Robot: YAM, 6 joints.
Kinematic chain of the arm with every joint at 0, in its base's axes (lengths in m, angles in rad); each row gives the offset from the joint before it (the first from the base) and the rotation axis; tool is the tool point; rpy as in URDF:
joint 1: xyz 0 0 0.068 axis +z
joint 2: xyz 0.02 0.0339 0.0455 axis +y
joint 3: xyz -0.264 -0.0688 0 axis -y
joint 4: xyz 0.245 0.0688 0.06 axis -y
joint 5: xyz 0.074 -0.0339 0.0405 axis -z
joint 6: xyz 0.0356 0 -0.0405 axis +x
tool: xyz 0 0 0 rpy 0 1.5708 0
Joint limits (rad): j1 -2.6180..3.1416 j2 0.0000..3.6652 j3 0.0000..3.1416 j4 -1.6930..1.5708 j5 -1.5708..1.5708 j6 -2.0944..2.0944
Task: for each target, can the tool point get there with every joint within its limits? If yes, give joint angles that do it. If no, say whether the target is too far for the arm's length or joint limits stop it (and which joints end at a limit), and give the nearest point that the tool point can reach.
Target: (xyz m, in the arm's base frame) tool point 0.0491 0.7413 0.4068
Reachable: no: too far | nearest point 0.0396 0.5986 0.3488 | short by 0.154 m
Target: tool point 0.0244 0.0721 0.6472
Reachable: yes | joints 1.6093 1.4386 2.8051 -1.1596 0.8682 1.6854
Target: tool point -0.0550 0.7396 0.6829
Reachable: no: too far | nearest point -0.0379 0.5099 0.5012 | short by 0.293 m
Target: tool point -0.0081 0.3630 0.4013
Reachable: yes | joints 1.6034 1.5097 1.3988 0.0353 0.1057 1.1749
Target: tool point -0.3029 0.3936 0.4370
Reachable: yes | joints 2.1592 2.2636 2.5267 -0.2782 -1.2269 -1.7005
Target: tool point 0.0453 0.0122 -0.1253
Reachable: yes | joints -0.1405 3.0955 0.3769 0.7363 -0.5457 -1.0682
